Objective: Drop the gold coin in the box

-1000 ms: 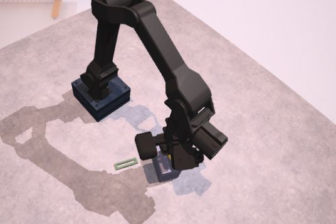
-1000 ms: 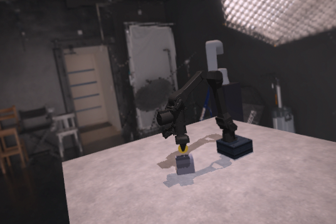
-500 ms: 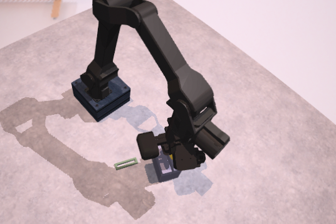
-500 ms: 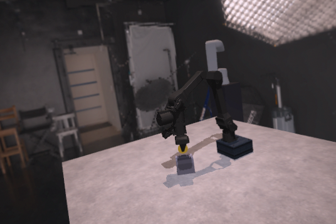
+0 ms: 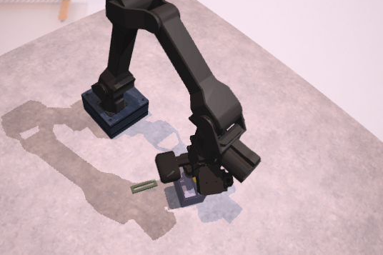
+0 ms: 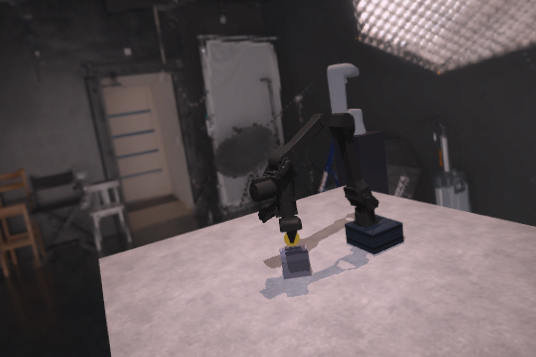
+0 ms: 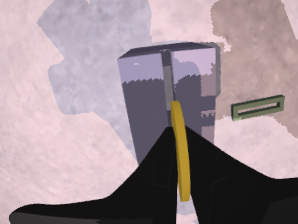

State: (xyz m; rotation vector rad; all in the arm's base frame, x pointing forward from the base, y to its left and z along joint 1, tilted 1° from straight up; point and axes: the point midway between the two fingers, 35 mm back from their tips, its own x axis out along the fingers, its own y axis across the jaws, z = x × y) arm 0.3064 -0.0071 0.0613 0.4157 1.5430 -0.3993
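The thin gold coin lies 1 cm above my gripper tip.
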